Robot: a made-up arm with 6 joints.
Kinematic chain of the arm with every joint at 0, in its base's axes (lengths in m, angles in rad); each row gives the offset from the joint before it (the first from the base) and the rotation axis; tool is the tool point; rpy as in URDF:
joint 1: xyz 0 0 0.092 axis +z
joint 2: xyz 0 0 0 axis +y
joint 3: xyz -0.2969 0 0.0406 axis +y
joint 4: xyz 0.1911 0 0.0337 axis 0.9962 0 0.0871
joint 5: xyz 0 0 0 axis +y
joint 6: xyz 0.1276 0 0.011 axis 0.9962 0 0.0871
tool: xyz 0 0 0 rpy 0 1.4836 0
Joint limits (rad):
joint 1: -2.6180..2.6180
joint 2: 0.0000..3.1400
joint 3: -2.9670..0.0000
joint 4: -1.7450..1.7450
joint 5: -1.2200..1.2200
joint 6: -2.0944..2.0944
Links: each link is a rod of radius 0.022 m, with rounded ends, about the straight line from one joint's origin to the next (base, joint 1, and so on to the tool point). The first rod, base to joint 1, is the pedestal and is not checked.
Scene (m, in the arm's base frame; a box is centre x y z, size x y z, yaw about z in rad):
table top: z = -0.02
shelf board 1: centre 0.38 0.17 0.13 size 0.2 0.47 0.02 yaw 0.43
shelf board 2: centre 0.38 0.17 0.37 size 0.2 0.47 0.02 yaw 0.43
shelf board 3: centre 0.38 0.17 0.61 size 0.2 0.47 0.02 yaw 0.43
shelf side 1: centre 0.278 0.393 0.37 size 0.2 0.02 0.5 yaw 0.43
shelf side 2: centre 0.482 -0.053 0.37 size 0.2 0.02 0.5 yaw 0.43
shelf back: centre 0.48 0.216 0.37 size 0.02 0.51 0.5 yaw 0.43
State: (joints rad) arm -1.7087 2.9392 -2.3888 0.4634 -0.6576 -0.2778
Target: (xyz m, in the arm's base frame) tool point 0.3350 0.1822 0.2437
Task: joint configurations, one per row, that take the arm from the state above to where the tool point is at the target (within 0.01 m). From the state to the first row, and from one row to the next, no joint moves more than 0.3 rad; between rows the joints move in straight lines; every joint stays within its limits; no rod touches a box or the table.
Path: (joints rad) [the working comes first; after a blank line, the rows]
Joints at the target: 0.4464 1.7533 -1.2775 0.5639 0.2907 -0.2778
Straight joint move there: touches shelf side 2.

1: -1.6046 2.6689 -2.1039 0.3412 -0.5289 -0.2539
2: -1.5004 2.3985 -1.8189 0.2190 -0.4003 -0.2300
3: -1.3963 2.1282 -1.5340 0.0968 -0.2716 -0.2062
4: -1.2921 1.8578 -1.2490 -0.0254 -0.1430 -0.1823
5: -1.0091 1.7662 -1.1839 0.0620 -0.0295 -0.1982
6: -0.7260 1.6745 -1.1189 0.1494 0.0840 -0.2141
7: -0.4430 1.5828 -1.0538 0.2368 0.1975 -0.2300
8: -0.1599 1.4911 -0.9887 0.3242 0.3110 -0.2460
9: 0.1231 1.3994 -0.9236 0.4117 0.4245 -0.2619
10: 0.4062 1.3078 -0.8586 0.4991 0.5380 -0.2778
11: 0.4263 1.5306 -1.0680 0.5315 0.4143 -0.2778
12: 0.4464 1.7533 -1.2775 0.5639 0.2907 -0.2778

